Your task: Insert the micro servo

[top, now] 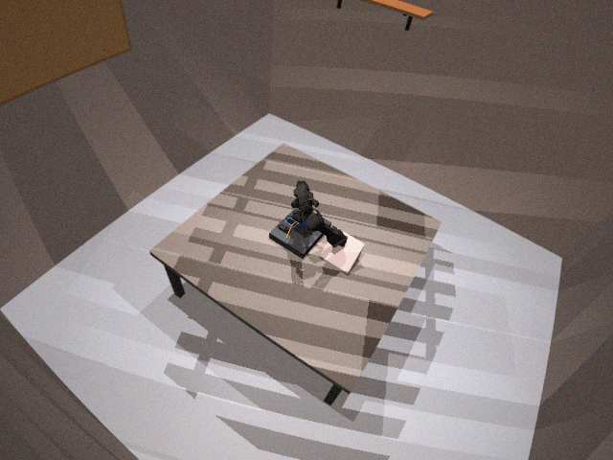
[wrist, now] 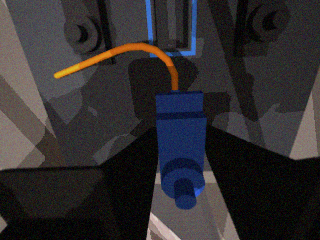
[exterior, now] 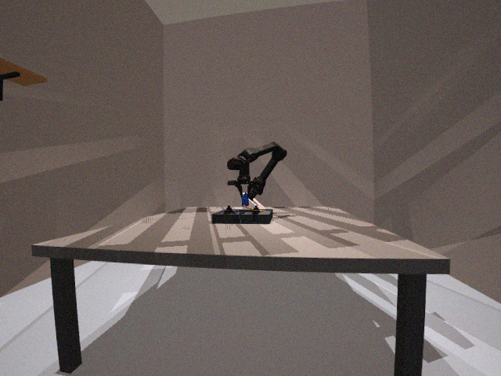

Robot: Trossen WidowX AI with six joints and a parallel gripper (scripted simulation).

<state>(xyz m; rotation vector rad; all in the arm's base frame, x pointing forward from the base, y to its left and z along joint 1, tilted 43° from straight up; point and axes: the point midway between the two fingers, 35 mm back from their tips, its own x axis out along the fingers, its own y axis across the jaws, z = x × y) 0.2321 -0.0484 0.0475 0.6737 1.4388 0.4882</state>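
My gripper tip is now 30 mm past the dark robot deck and 100 mm above it.
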